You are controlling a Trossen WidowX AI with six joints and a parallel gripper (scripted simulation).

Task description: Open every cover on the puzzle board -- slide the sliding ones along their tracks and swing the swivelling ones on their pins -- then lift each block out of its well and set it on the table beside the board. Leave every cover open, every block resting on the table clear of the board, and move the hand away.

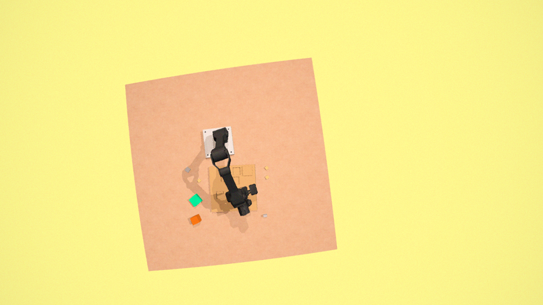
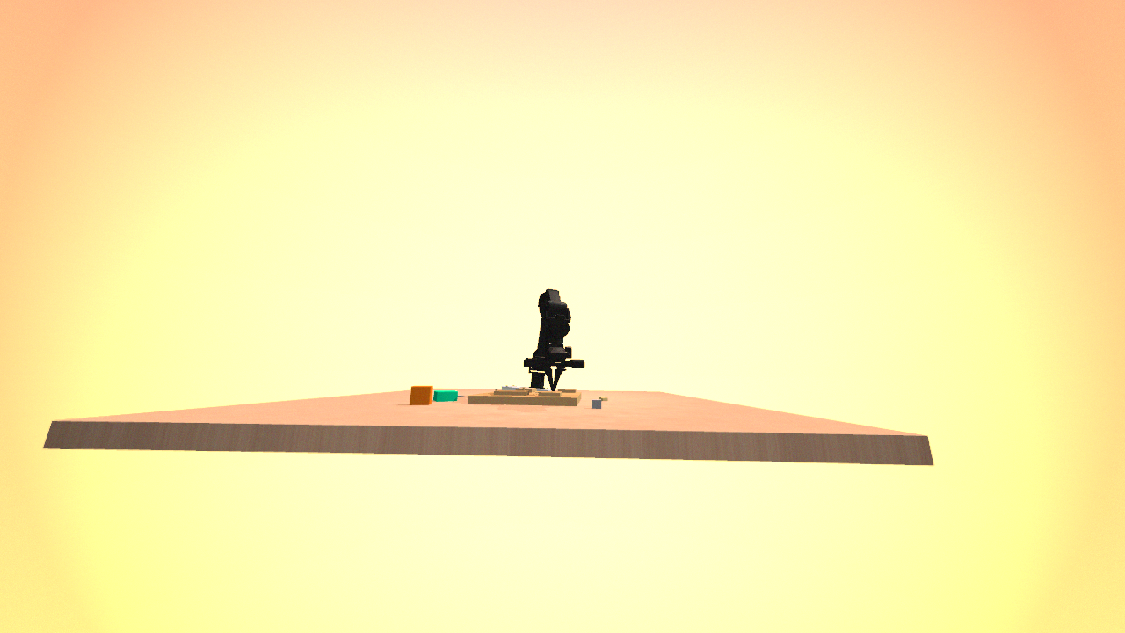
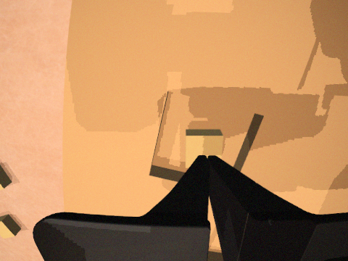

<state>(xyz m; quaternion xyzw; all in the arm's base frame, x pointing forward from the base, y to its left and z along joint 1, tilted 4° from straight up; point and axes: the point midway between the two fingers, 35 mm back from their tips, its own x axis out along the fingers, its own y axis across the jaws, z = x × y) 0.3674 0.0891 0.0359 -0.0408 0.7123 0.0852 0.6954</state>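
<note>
My gripper tip is now 2 cm past the tan puzzle board, 5 cm to the left of it and 1 cm above it. Also, from my gripper tip: grey cube (18 cm ahead, 12 cm to the left, 2 cm below); then green block (3 cm ahead, 32 cm to the right, 1 cm below); then orange block (15 cm ahead, 33 cm to the right, 1 cm below).
</note>
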